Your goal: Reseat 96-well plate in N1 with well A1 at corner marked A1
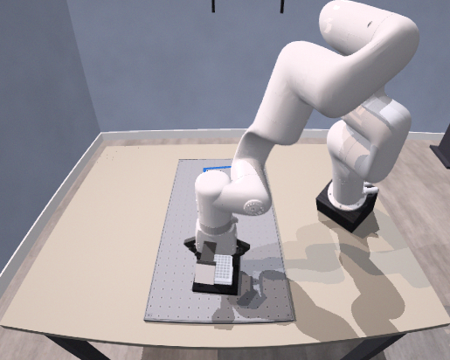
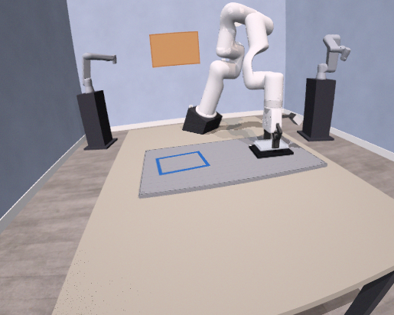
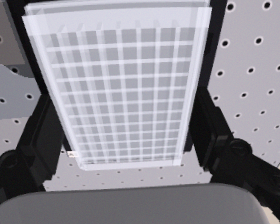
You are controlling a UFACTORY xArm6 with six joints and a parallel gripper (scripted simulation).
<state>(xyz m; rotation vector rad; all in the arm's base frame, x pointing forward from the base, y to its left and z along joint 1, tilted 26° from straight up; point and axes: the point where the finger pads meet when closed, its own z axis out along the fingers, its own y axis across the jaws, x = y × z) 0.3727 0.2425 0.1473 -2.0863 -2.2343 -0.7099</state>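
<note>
Right now the 96-well plate is 10 mm below my hand. Round my hand: white A1 mark: 80 mm to the right, 40 mm behind, 30 mm below; black plate nest N1: 40 mm below.
</note>
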